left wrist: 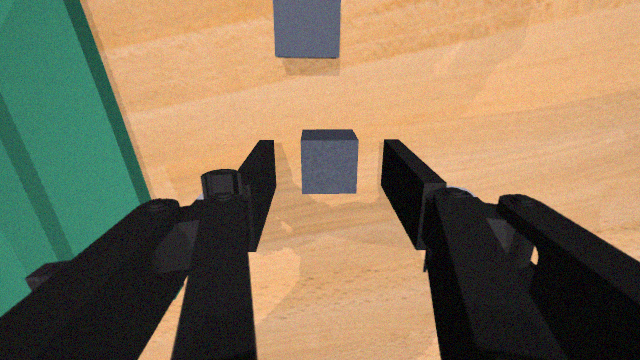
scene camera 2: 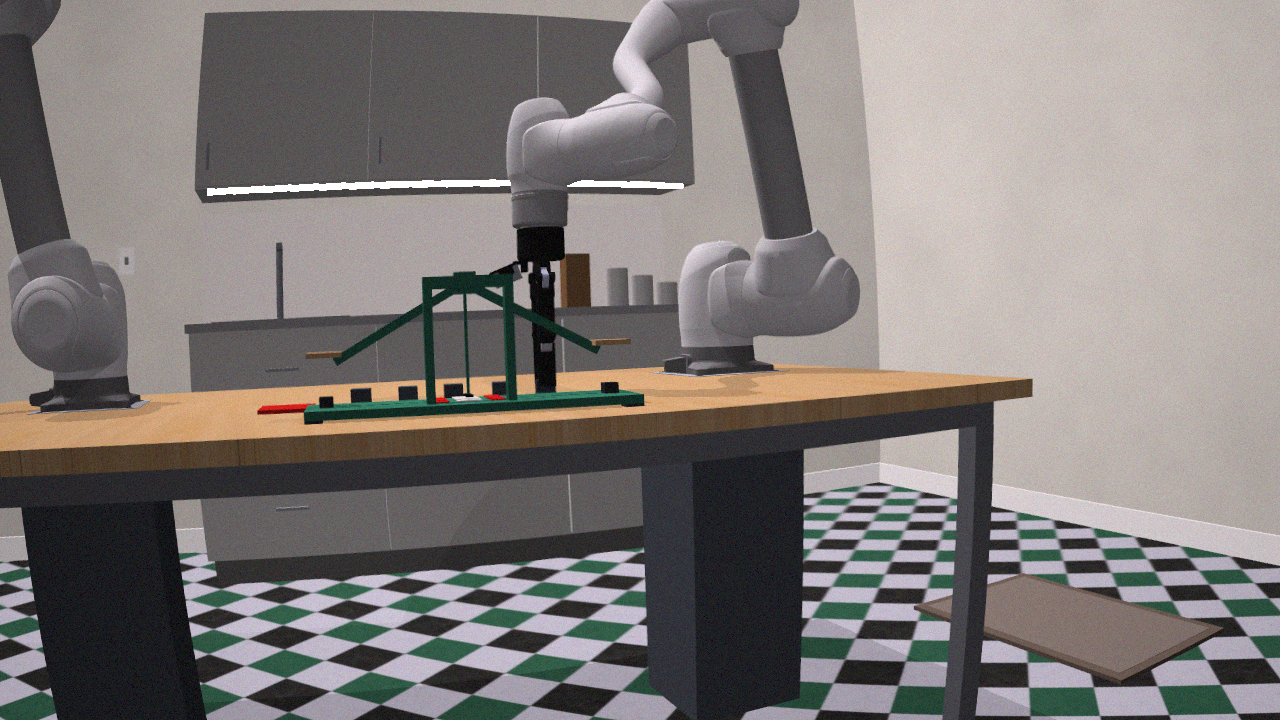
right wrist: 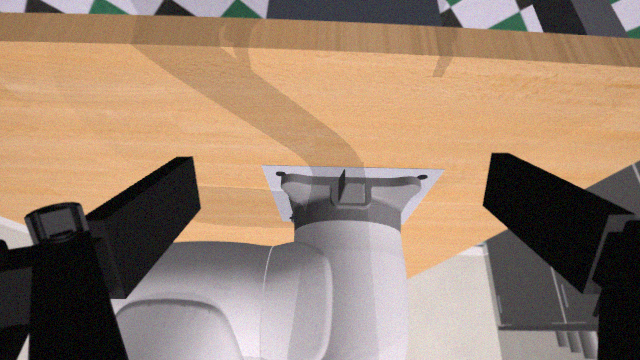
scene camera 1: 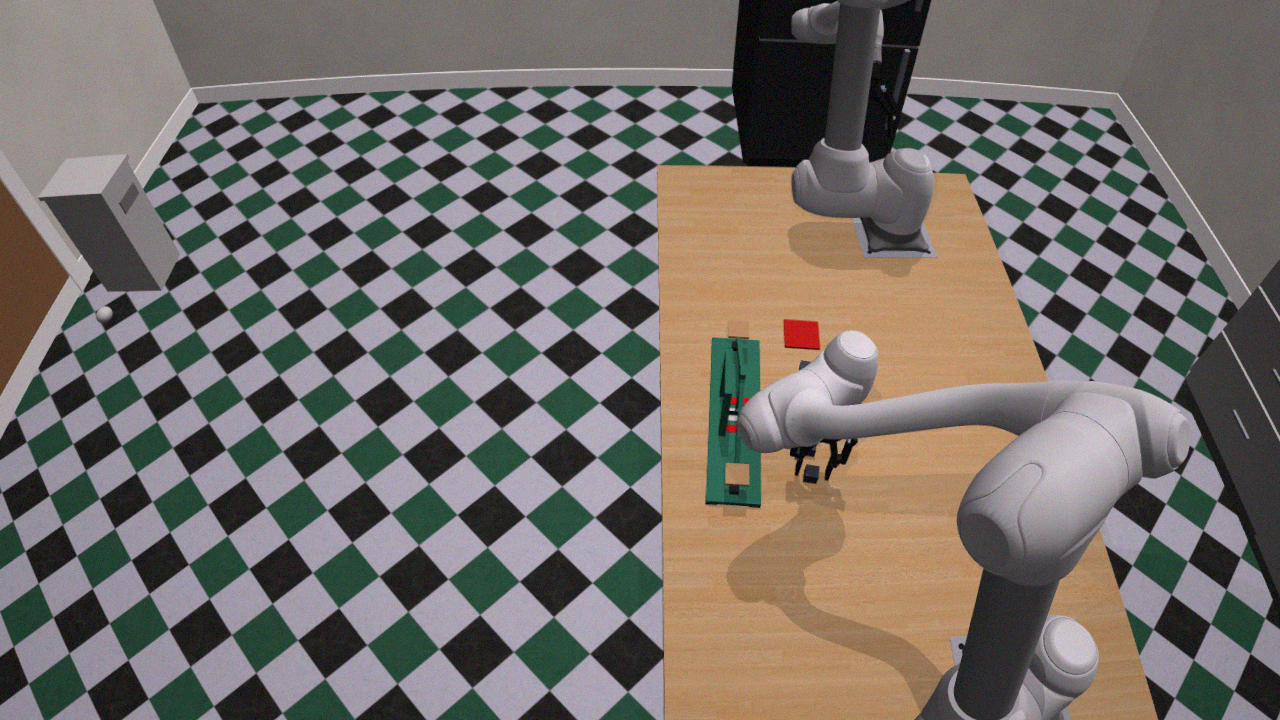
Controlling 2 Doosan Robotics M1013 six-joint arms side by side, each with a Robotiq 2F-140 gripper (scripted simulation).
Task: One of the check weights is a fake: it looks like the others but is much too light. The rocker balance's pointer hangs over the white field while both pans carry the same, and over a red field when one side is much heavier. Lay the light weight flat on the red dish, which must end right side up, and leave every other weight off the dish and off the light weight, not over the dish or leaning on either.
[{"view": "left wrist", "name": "left gripper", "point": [328, 163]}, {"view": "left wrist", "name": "green rocker balance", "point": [76, 173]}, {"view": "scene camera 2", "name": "left gripper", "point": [545, 384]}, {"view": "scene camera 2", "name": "green rocker balance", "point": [610, 394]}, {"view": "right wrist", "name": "right gripper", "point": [341, 181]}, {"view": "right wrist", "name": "arm base plate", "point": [281, 198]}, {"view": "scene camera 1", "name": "left gripper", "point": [811, 472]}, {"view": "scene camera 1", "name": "right gripper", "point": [867, 135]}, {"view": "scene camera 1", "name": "green rocker balance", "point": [724, 362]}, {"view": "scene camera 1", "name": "red dish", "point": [799, 334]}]
